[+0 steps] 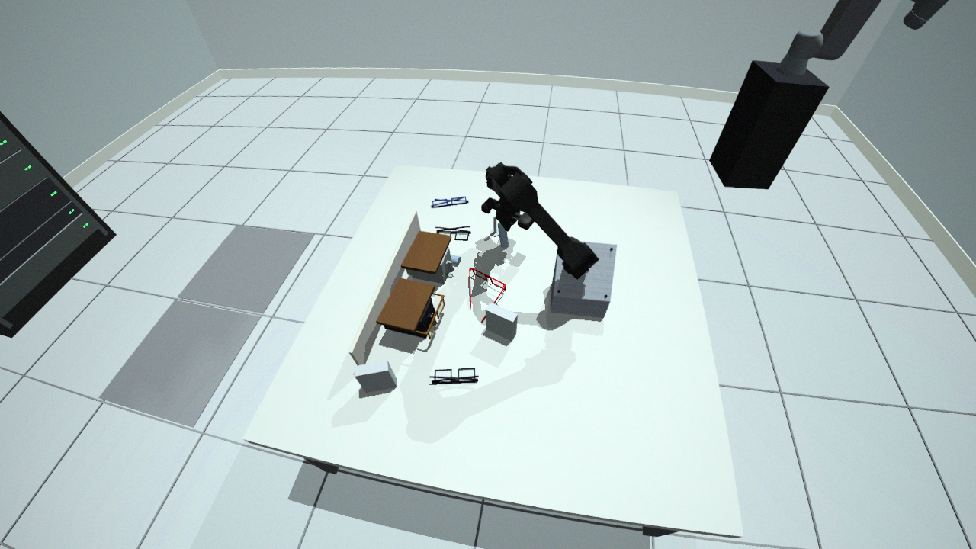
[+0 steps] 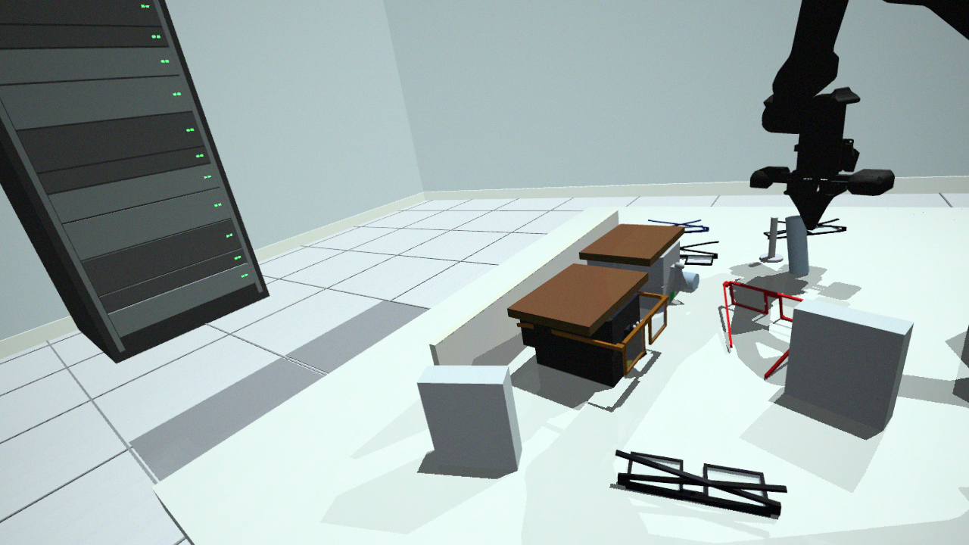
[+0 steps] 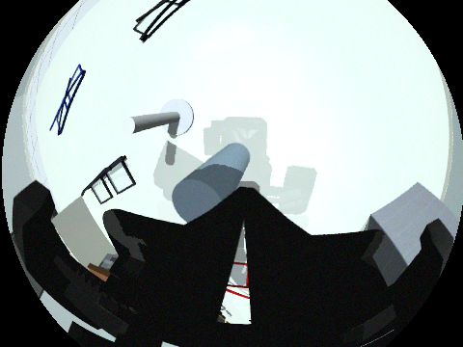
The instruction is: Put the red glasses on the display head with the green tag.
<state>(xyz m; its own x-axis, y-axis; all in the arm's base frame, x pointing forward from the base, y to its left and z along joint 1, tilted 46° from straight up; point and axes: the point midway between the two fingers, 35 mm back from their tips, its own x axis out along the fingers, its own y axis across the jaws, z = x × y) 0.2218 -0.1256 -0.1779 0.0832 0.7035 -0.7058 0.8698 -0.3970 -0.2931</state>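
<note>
My gripper tip is 70 mm to the left of the grey post, 60 mm above it and 50 mm short of it. Round my gripper tip: black head 360 mm to the left, 270 mm ahead, 30 mm below; then light grey head 240 mm ahead, 140 mm to the left, 30 mm below; then low wall 380 mm ahead, 230 mm to the left, 30 mm below.
</note>
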